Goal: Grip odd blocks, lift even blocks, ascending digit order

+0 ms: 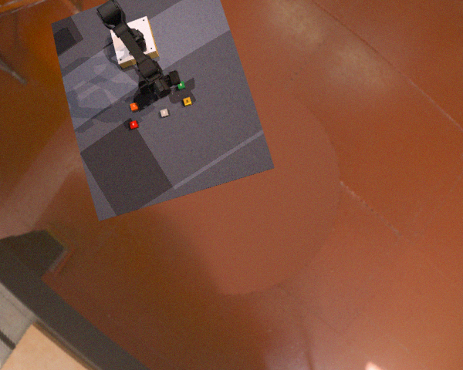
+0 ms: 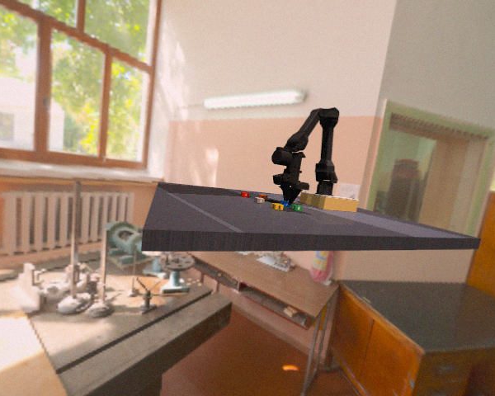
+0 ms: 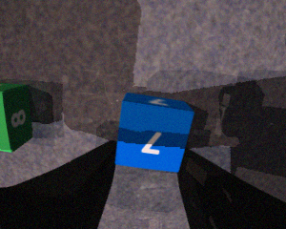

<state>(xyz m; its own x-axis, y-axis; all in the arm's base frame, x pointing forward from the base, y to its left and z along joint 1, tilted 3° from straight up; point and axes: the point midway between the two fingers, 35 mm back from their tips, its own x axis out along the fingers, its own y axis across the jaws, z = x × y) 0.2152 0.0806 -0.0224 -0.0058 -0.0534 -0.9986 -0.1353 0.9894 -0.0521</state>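
Right now my gripper tip is 1 cm short of the blue block. Round my gripper tip: pale grey block (12 cm ahead, 1 cm to the right); yellow block (11 cm to the left, 9 cm ahead); green block (9 cm to the left).
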